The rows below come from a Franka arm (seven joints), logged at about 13 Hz.
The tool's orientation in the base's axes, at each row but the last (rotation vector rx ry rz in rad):
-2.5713 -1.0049 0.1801
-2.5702 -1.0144 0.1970
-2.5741 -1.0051 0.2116
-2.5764 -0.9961 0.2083
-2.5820 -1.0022 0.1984
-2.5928 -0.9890 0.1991
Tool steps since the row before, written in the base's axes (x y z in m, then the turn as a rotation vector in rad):
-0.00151 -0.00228 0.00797 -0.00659 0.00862 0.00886
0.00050 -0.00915 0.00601 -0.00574 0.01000 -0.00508
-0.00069 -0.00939 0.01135 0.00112 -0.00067 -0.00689
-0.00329 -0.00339 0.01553 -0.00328 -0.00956 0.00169
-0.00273 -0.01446 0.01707 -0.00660 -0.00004 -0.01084
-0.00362 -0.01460 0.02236 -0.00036 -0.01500 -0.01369
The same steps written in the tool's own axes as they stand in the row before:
-0.00252 -0.00248 -0.00765 0.00111 -0.01338 -0.00398
-0.00584 0.00414 -0.00829 0.00260 -0.00838 0.00904
-0.00694 0.00152 -0.01292 0.00041 0.00384 0.00586
-0.00479 -0.00578 -0.01439 -0.00887 0.00383 -0.00341
-0.01177 0.00165 -0.01915 -0.00490 0.00005 0.01171
-0.01252 -0.00057 -0.02386 -0.01021 0.01531 0.00859

